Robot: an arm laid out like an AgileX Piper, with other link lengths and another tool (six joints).
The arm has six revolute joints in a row. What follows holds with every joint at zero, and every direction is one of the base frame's. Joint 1 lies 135.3 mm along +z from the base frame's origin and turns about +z. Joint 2 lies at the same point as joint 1 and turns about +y. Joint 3 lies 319.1 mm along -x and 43.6 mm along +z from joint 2 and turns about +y. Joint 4 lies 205.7 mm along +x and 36.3 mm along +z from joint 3 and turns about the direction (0.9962, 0, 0.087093). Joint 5 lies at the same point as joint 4 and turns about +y. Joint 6 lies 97.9 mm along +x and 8.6 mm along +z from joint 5 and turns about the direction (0.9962, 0, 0.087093). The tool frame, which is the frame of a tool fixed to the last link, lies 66.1 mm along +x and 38 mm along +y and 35.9 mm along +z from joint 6; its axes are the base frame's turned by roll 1.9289, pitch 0.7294 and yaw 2.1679 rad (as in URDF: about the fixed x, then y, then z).
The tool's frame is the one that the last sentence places.
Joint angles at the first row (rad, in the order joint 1, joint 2, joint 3, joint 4, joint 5, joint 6):
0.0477 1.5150 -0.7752 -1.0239 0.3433 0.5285
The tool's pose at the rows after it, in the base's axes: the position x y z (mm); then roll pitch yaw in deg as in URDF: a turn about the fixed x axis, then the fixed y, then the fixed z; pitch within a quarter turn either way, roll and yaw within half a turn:
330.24 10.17 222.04 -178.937 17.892 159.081
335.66 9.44 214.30 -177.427 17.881 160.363
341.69 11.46 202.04 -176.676 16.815 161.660
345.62 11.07 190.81 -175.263 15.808 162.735
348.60 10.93 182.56 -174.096 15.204 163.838
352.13 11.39 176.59 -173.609 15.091 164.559
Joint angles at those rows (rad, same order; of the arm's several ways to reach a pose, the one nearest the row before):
0.0477 1.5261 -0.7752 -1.1396 0.3423 0.6263
0.0477 1.5580 -0.7752 -1.2275 0.3372 0.6910
0.0477 1.6025 -0.7752 -1.2967 0.3198 0.7473
0.0477 1.6398 -0.7752 -1.3550 0.3191 0.7879
0.0477 1.6677 -0.7752 -1.4098 0.3180 0.8242
0.0477 1.6912 -0.7752 -1.4792 0.3137 0.8841

